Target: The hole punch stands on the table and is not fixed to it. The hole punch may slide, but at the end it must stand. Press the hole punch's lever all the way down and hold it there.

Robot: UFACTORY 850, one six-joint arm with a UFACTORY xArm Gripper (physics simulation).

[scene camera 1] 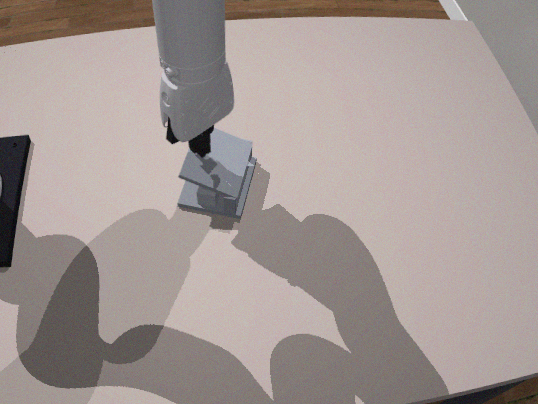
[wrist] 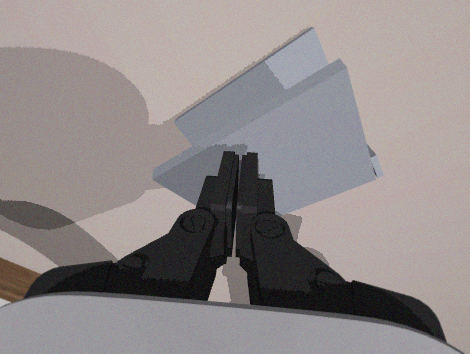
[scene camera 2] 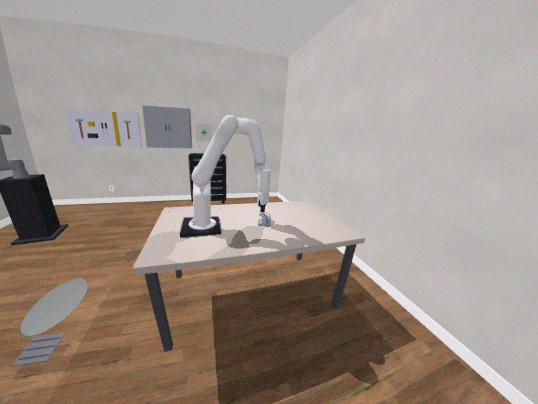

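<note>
The grey-blue hole punch (scene camera 2: 264, 220) stands upright on the table. Its wide, flat lever (scene camera 1: 231, 156) (wrist: 310, 130) is tilted up, with a visible gap between its raised edge and the base (scene camera 1: 190, 196) (wrist: 225, 102). My gripper (scene camera 1: 202, 154) (scene camera 2: 262, 211) (wrist: 240, 176) is shut and empty, pointing down with its black fingertips over the lever, near the lever's left side in scene camera 1. The tips are at or just above the lever surface; whether they touch it is hard to tell. The fingers hide part of the lever in the wrist view.
The arm's black base plate (scene camera 1: 17, 200) (scene camera 2: 186, 231) is on the table (scene camera 1: 400, 150) (scene camera 2: 155, 252) to the left of the hole punch. Shadows of the arm fall across the table around the punch. A wall (scene camera 2: 415, 150) stands beyond the table's right side.
</note>
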